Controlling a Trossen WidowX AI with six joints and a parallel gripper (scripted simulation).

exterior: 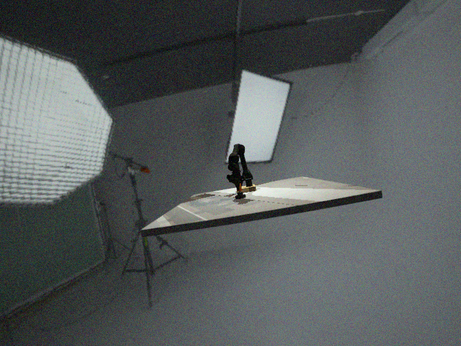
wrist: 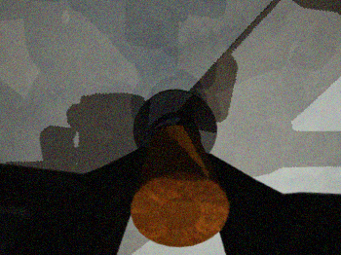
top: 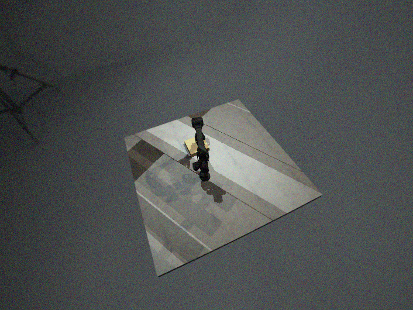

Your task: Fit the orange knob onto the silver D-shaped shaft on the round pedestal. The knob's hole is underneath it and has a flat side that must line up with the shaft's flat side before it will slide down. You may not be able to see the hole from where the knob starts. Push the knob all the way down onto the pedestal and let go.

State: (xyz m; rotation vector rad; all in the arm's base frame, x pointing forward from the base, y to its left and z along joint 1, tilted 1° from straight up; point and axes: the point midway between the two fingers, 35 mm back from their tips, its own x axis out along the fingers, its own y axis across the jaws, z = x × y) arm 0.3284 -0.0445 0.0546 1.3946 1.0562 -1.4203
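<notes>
The orange knob is 3 cm above my gripper tip. The rest, counted from my gripper tip: dark round pedestal (3 cm below).
</notes>
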